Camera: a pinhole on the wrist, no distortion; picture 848 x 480 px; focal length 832.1 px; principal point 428.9 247.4 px. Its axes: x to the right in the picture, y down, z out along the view. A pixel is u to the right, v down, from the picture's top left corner.
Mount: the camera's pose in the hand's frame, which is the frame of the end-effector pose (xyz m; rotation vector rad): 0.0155 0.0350 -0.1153 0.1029 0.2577 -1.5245
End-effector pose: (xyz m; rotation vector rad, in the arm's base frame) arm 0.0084 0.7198 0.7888 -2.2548 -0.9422 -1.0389
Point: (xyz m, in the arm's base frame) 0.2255 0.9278 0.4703
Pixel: 162.9 29.2
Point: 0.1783 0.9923 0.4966
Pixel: 297.2 68.9
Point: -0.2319 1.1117 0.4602
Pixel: outside the picture
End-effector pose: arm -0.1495 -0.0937 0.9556 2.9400 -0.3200 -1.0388
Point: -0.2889 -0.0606 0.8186
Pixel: 367.2 47.5
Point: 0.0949 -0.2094 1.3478
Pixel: behind the camera
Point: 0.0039 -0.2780 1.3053
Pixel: behind the camera
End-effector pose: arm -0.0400 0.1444 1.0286 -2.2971 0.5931 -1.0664
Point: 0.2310 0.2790 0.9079
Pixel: 434.9 159.7
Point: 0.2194 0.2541 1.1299
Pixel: 793.3 462.5
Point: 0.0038 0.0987 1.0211
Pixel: 257.0 362.3
